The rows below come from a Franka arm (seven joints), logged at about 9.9 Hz.
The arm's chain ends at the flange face. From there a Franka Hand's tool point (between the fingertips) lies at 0.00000 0.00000 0.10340 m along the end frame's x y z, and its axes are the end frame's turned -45 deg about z.
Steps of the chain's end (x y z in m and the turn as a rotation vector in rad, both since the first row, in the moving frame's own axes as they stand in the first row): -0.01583, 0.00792, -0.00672, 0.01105, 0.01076, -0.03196; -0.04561, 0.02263, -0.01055, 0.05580, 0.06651, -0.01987; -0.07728, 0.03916, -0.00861, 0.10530, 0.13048, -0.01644; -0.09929, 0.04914, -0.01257, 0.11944, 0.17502, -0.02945; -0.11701, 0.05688, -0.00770, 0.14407, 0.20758, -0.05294; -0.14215, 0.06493, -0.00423, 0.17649, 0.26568, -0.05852; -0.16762, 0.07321, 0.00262, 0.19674, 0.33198, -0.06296; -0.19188, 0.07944, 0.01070, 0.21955, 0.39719, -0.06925; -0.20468, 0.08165, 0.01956, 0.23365, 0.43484, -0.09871; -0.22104, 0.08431, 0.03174, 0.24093, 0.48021, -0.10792
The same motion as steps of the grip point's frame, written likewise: -0.01520, -0.00564, -0.00673, 0.00021, 0.01542, -0.03196; -0.03931, -0.01556, -0.01094, -0.00757, 0.08649, -0.01987; -0.06516, -0.02526, -0.01006, -0.01780, 0.16672, -0.01644; -0.08353, -0.03174, -0.01488, -0.03930, 0.20821, -0.02945; -0.09741, -0.03860, -0.01098, -0.04491, 0.24865, -0.05294; -0.11447, -0.04913, -0.00944, -0.06307, 0.31266, -0.05852; -0.13231, -0.05832, -0.00498, -0.09563, 0.37386, -0.06296; -0.14788, -0.06850, 0.00024, -0.12561, 0.43610, -0.06925; -0.15492, -0.07526, 0.00723, -0.14226, 0.47269, -0.09871; -0.16487, -0.08282, 0.01719, -0.16920, 0.50992, -0.10792
